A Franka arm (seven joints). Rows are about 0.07 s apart.
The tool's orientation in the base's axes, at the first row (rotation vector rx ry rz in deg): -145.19 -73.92 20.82
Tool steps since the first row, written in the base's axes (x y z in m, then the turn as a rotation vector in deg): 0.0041 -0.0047 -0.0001 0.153 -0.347 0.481; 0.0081 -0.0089 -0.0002 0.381 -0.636 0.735; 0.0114 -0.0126 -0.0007 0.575 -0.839 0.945; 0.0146 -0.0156 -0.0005 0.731 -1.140 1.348; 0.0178 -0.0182 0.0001 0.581 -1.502 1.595
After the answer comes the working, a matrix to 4 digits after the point.
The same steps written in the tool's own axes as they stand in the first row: -0.0015 0.0058 -0.0019 -0.242 0.141 -0.545; -0.0026 0.0111 -0.0037 -0.373 0.385 -0.896; -0.0037 0.0159 -0.0049 -0.448 0.571 -1.184; -0.0043 0.0199 -0.0065 -0.644 0.715 -1.651; -0.0047 0.0235 -0.0085 -1.048 0.721 -1.876
The tool's axes in the first row as the columns of a matrix, in the base's axes (rounded; the answer above uses it unrounded):
0.5710 0.7463 -0.3421
0.8151 -0.5650 0.1280
-0.0977 -0.3519 -0.9309

